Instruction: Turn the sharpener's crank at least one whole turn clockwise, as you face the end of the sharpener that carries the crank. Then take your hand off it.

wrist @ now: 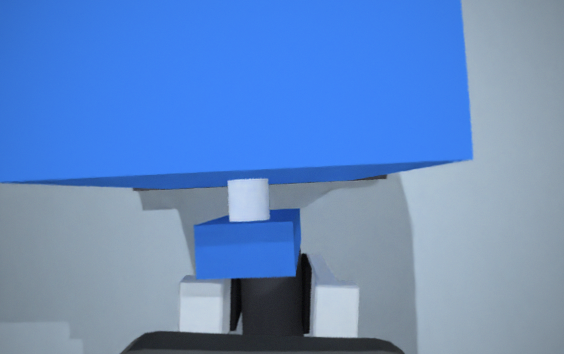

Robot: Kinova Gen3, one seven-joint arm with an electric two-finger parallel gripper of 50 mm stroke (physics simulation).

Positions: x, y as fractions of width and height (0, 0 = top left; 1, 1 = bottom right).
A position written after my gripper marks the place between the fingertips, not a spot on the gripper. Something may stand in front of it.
In view: my gripper (0.48, 0.79) and a crank (0.47, 0.72).
